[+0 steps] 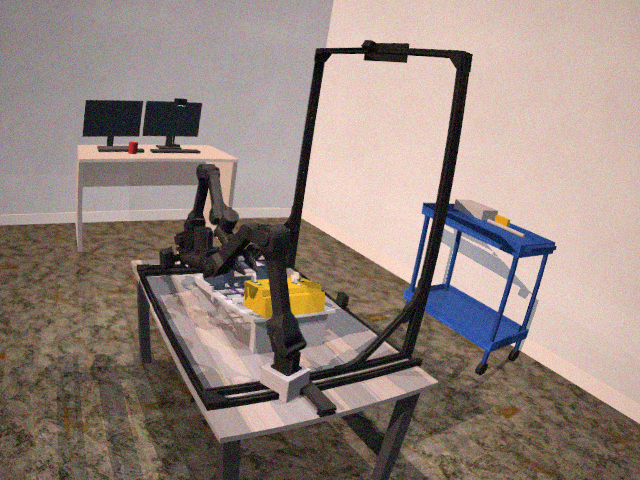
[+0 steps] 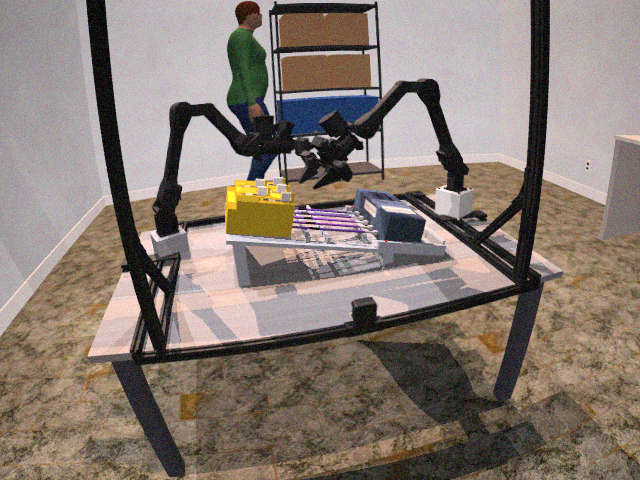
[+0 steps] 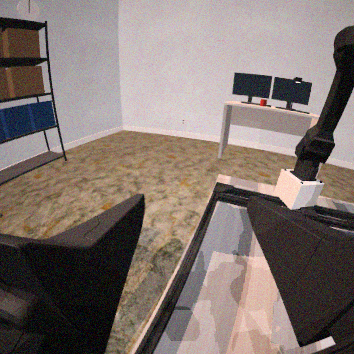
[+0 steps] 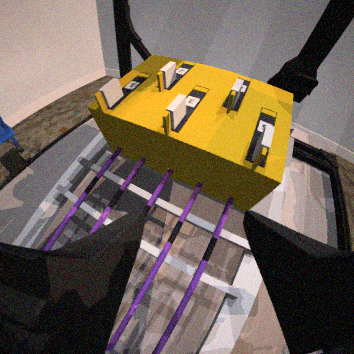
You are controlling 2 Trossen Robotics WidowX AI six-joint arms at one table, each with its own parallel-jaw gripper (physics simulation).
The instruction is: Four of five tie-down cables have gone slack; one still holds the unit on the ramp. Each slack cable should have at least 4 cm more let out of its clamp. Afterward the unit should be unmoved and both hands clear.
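Observation:
The yellow clamp block (image 1: 297, 303) (image 2: 261, 219) (image 4: 215, 140) sits on the ramp's (image 2: 330, 246) raised end, with several white tabs in slots on top. Five purple cables (image 2: 333, 220) (image 4: 187, 214) run from it toward the dark blue unit (image 2: 402, 222) at the ramp's lower end. They look mostly straight; which are slack I cannot tell. My right gripper (image 2: 309, 183) (image 4: 194, 216) is open and empty above the cables, facing the block; its fingers hide parts of them. My left gripper (image 2: 312, 147) (image 3: 197, 201) is open and empty, up beside the right one, facing away from the block.
A black frame (image 1: 308, 139) (image 2: 539, 129) rises over the table. A small black box (image 2: 363, 313) sits on its rail at the near edge. The grippers are close together. A person in green (image 2: 247, 67), a shelf unit (image 2: 379, 62), a blue cart (image 1: 465, 322) and a desk (image 1: 155, 155) stand beyond.

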